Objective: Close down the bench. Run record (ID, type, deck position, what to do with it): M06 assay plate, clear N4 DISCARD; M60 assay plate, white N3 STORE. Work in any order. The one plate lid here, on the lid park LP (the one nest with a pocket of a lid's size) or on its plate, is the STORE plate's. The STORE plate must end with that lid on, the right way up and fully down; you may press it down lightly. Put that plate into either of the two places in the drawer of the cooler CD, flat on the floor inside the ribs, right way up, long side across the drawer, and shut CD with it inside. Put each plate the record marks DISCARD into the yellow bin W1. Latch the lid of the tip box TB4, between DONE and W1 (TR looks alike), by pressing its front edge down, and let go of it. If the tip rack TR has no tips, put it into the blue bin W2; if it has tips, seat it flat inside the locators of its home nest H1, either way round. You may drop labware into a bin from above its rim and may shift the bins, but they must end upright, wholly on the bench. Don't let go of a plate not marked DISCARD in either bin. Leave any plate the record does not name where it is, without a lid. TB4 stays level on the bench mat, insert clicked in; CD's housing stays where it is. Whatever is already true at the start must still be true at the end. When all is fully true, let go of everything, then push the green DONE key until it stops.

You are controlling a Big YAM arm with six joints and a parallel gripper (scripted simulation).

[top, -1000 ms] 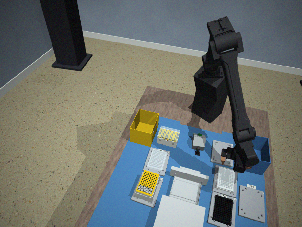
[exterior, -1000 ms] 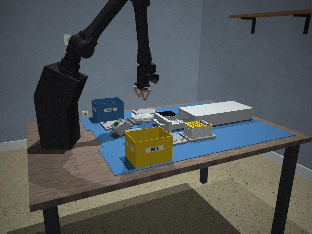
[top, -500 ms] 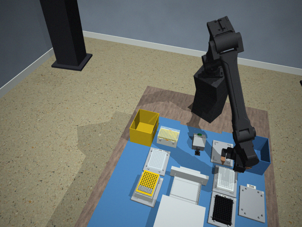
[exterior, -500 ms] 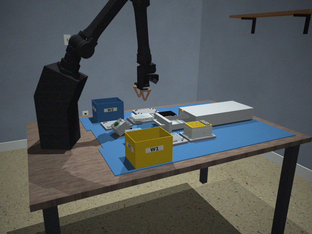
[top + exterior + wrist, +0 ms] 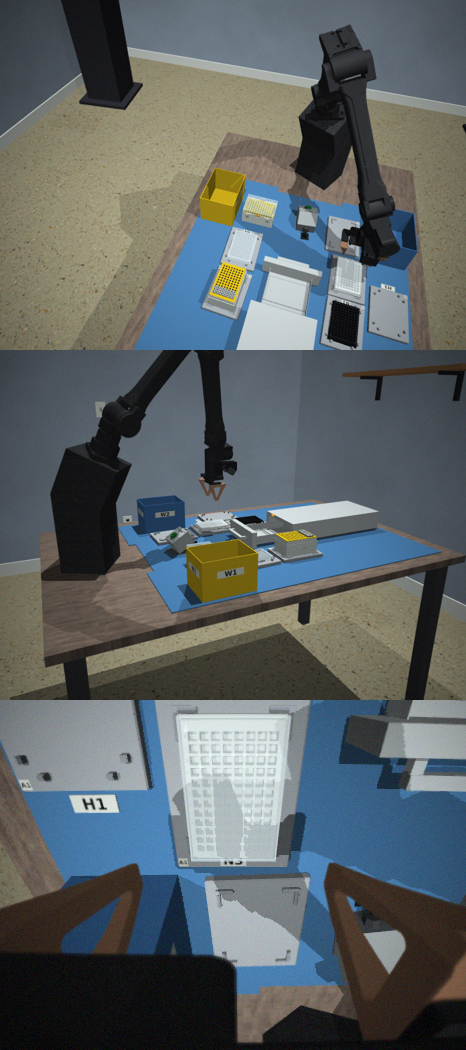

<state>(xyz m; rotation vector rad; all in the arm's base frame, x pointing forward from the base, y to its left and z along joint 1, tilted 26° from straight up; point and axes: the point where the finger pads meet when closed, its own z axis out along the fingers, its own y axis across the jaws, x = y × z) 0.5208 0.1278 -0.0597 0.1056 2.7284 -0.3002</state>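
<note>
Now: the clear plate lid 120 mm below my hand. From my hand the other things lie so: white assay plate: 130 mm below; nest N3: 140 mm below; black plate: 170 mm ahead, 20 mm to the right, 130 mm below.
</note>
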